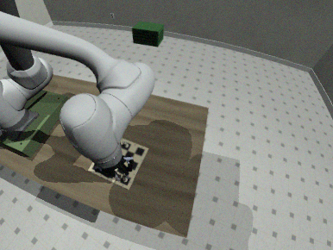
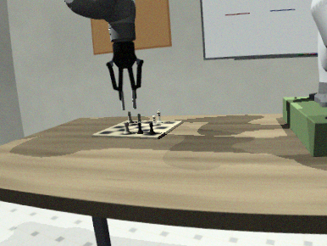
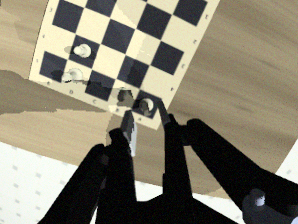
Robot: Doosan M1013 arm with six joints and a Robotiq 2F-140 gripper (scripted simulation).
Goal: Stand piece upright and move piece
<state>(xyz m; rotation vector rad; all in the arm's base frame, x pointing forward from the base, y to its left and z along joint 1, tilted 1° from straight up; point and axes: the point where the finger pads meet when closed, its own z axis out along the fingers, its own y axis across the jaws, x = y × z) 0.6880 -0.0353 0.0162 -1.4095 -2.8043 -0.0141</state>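
My hand is 8 cm to the right of the small chessboard, 8 cm above it and 7 cm past it.
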